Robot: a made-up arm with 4 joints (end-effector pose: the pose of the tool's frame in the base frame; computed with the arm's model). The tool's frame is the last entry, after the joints.
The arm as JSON. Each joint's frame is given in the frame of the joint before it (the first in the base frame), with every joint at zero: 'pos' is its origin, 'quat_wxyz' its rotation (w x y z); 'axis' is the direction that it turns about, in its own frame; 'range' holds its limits. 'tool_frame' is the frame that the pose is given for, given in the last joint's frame.
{
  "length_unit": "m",
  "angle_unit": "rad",
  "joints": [
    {
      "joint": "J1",
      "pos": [
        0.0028,
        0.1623,
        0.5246
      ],
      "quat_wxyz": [
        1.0,
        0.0,
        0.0,
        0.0
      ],
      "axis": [
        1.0,
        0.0,
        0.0
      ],
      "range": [
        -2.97,
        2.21
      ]
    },
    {
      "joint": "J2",
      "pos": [
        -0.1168,
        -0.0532,
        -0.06
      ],
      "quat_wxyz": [
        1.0,
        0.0,
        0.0,
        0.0
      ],
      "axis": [
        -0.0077,
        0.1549,
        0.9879
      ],
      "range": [
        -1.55,
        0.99
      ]
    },
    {
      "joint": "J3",
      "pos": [
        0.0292,
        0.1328,
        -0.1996
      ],
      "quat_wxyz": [
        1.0,
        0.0,
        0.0,
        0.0
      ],
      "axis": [
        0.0,
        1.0,
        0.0
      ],
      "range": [
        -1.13,
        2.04
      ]
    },
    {
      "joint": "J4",
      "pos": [
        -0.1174,
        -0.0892,
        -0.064
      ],
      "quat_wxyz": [
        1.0,
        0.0,
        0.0,
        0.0
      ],
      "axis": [
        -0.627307,
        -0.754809,
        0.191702
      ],
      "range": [
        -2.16,
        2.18
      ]
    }
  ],
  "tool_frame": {
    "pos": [
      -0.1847,
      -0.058,
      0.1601
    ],
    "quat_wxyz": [
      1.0,
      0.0,
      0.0,
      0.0
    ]
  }
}
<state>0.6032 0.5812 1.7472 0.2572</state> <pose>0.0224 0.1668 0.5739 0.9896 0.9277 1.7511</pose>
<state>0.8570 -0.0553 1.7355 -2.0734</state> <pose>-0.0738 0.1110 0.2331 -2.7608 -0.4755 2.7299</pose>
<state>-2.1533 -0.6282 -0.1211 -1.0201</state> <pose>-0.3004 0.0447 0.6638 -1.1649 -0.7039 -0.2831</pose>
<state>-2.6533 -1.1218 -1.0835 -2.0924</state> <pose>-0.2581 0.1162 0.9231 -1.3403 -0.3635 0.3845</pose>
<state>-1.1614 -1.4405 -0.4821 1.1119</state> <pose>-0.0837 -0.2514 0.1807 2.9616 -0.5098 1.1830</pose>
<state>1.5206 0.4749 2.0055 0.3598</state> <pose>0.0844 0.1568 0.5746 0.9127 0.0583 1.8391</pose>
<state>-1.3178 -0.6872 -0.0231 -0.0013</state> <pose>-0.3245 -0.0021 0.3741 -1.2997 -0.6894 -0.0545</pose>
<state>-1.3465 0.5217 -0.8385 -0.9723</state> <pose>-0.2439 -0.1812 0.6960 -0.6601 0.5427 0.1592</pose>
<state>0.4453 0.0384 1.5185 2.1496</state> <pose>-0.2771 0.0146 0.4812 -0.4598 -0.3624 1.1121</pose>
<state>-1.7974 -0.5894 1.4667 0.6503</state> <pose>-0.1228 0.2640 0.5463 -1.6111 -0.3013 -0.8612</pose>
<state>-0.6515 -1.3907 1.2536 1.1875</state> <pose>-0.1689 0.2728 0.4843 -0.7607 -0.2730 -0.8099</pose>
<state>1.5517 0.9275 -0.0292 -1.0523</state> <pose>-0.1225 0.2858 0.2769 1.4207 -0.5786 1.2204</pose>
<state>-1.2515 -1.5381 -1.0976 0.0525</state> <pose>-0.0611 -0.3005 0.2926 3.1214 -0.6079 1.7210</pose>
